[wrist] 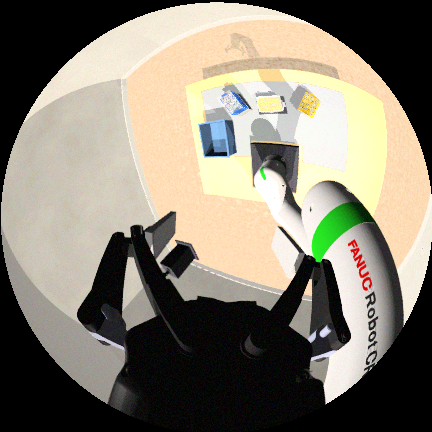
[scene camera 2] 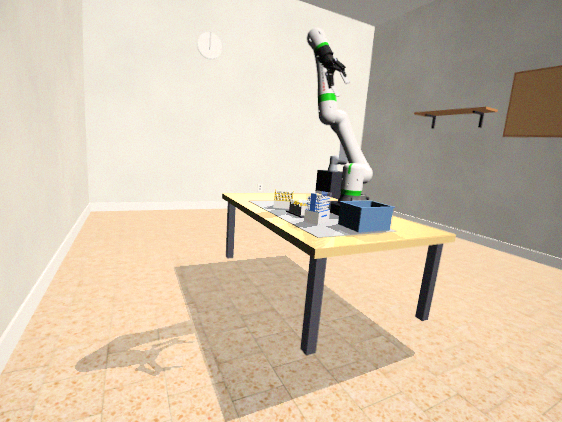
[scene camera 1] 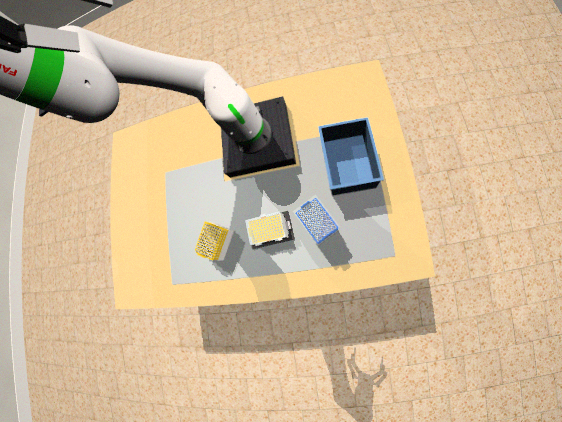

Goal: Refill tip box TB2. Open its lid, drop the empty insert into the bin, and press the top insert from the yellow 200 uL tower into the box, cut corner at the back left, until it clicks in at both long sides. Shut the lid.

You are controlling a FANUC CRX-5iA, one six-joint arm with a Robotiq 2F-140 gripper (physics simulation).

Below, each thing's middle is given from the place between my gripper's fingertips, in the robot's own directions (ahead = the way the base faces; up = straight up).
Scene:
Now: the lid [scene camera 1: 269, 227] 650 mm below my hand, 240 mm ahead of it and 10 mm to the left of it. The rest, counted from my hand: blue bin [scene camera 1: 352, 163] 660 mm below, 350 mm to the left, 90 mm ahead.

